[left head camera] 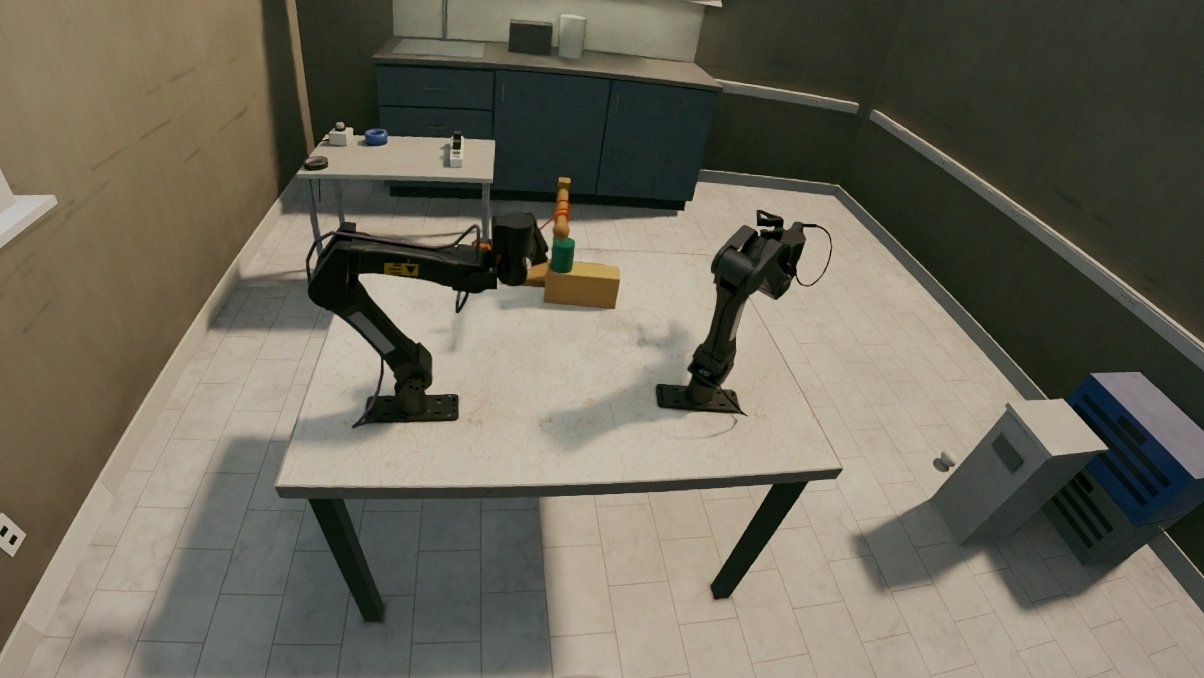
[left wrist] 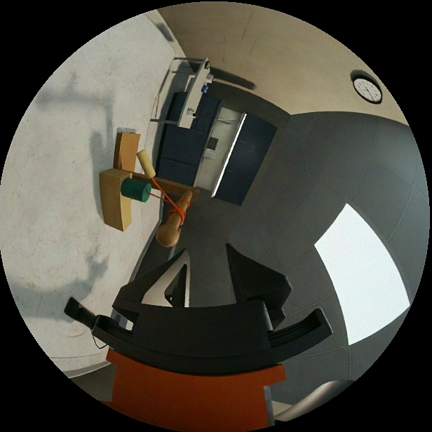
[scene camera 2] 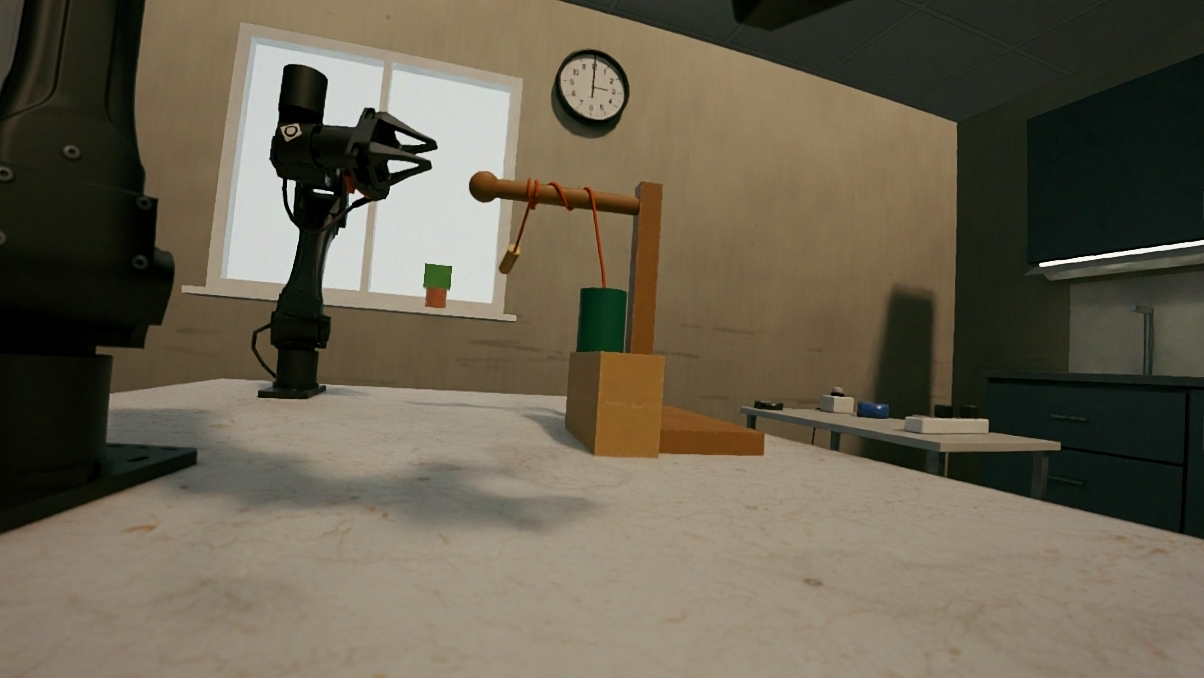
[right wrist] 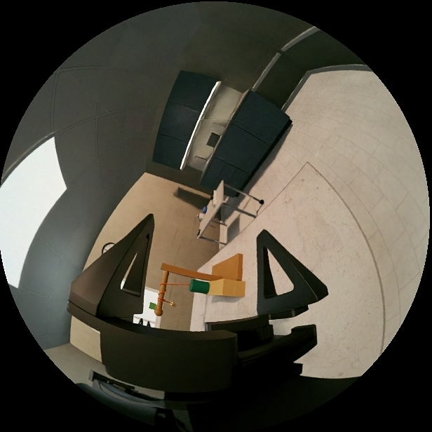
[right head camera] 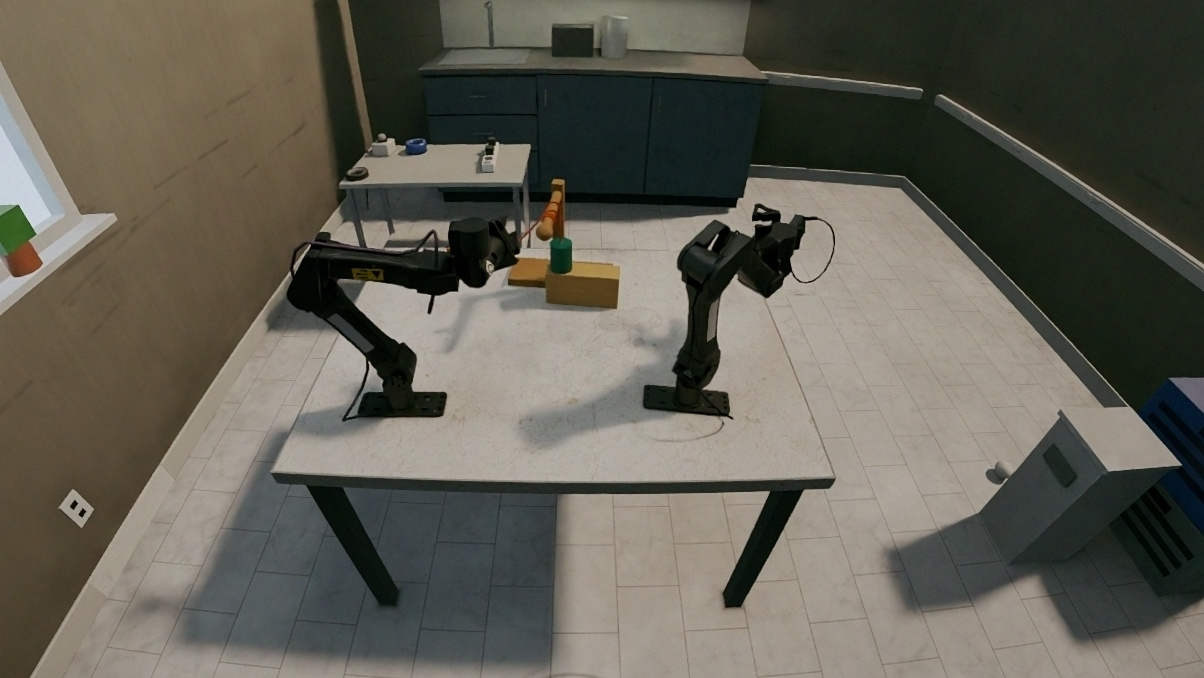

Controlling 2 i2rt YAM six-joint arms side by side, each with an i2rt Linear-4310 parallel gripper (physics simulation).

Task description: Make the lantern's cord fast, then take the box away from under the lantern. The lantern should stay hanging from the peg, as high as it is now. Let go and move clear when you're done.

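Pixels of known places: left gripper, between the fingertips: [scene camera 2: 434, 154] [right head camera: 509, 224]; right gripper, between the fingertips: [left head camera: 755, 225] [right head camera: 756, 220]; left arm's base, origin of its link: [left head camera: 412, 409] [scene camera 2: 295, 393] [right head camera: 403, 405]; right arm's base, origin of its link: [left head camera: 697, 399] [scene camera 2: 26, 496] [right head camera: 686, 401].
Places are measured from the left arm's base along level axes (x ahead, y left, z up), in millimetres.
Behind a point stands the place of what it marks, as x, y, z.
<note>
The green lantern [left head camera: 562, 255] {382, -363, 156} [right head camera: 561, 256] {381, -370, 156} [scene camera 2: 601, 320] {400, -397, 140} [left wrist: 136, 190] [right wrist: 199, 286] sits upright on the tan box [left head camera: 581, 290] {370, -424, 53} [right head camera: 583, 290] {369, -429, 54} [scene camera 2: 629, 405] {387, -527, 50} [left wrist: 114, 205] [right wrist: 230, 288]. Its orange cord [scene camera 2: 599, 244] {400, -370, 239} rises to the wooden peg [scene camera 2: 619, 201] {424, -369, 300} and winds around it. The cord's end hangs near the peg's ball end, with the pale toggle [scene camera 2: 508, 259] {306, -251, 227} [left wrist: 146, 163] dangling free below the peg in scene camera 2. My left gripper [scene camera 2: 432, 154] {191, -258, 356} [left wrist: 206, 250] is partly open and empty, beyond the ball end and apart from the toggle. My right gripper [right wrist: 210, 226] is wide open and empty, away from the stand.
The stand's upright post [scene camera 2: 647, 269] {466, -377, 214} carries the peg. Its flat base [right head camera: 526, 272] {505, -265, 25} [scene camera 2: 707, 431] {483, -516, 24} lies beside the box on the table [left head camera: 505, 454] {-131, -195, 0}. A small side table [left head camera: 404, 160] with several small items stands behind at the left in the left head camera.
</note>
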